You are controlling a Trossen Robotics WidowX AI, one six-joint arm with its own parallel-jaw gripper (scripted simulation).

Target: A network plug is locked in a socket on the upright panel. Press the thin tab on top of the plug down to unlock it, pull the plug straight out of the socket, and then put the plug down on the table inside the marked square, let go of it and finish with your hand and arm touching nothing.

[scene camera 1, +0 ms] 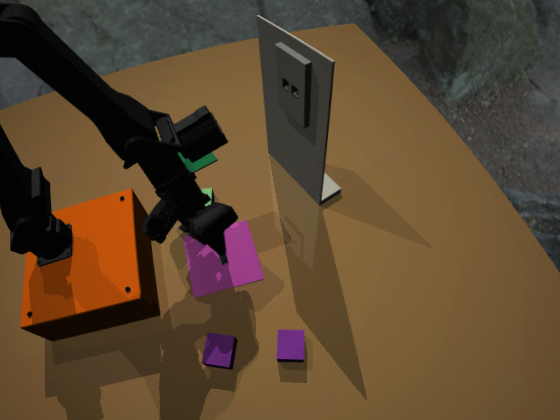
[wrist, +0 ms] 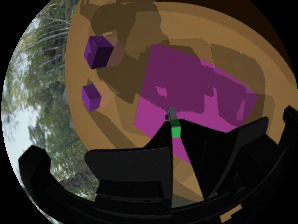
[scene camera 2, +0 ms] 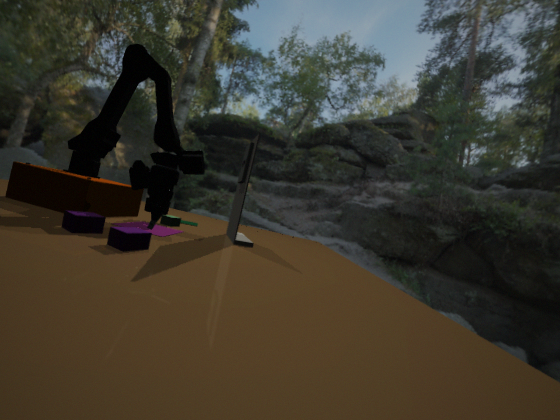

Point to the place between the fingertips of my gripper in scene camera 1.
222,253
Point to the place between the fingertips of my gripper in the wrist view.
173,124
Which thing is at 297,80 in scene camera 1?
A grey upright panel.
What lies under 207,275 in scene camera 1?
A magenta marked square.
